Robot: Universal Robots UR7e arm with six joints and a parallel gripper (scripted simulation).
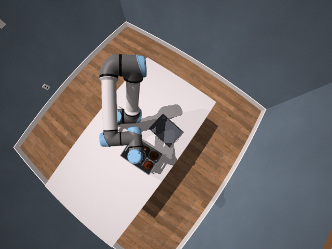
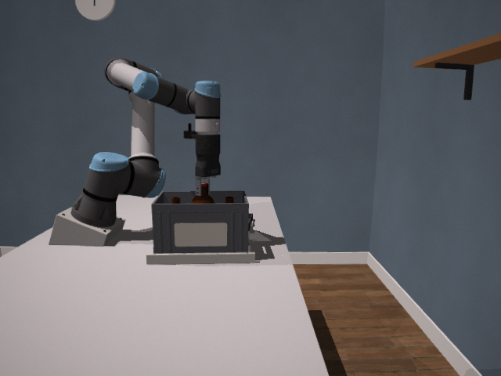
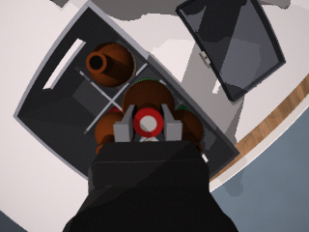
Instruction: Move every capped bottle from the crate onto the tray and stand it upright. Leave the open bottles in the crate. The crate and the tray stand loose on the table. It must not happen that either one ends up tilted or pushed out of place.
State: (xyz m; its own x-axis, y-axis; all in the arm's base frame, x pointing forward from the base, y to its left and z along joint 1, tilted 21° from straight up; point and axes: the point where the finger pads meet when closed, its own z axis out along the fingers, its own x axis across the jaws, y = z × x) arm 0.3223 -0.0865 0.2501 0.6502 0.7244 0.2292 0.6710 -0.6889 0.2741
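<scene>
The capped bottle lies 60 mm below my hand. Also, from my hand: dark grey crate 40 mm to the right, 110 mm below; then flat tray 50 mm ahead, 250 mm to the left, 180 mm below.
</scene>
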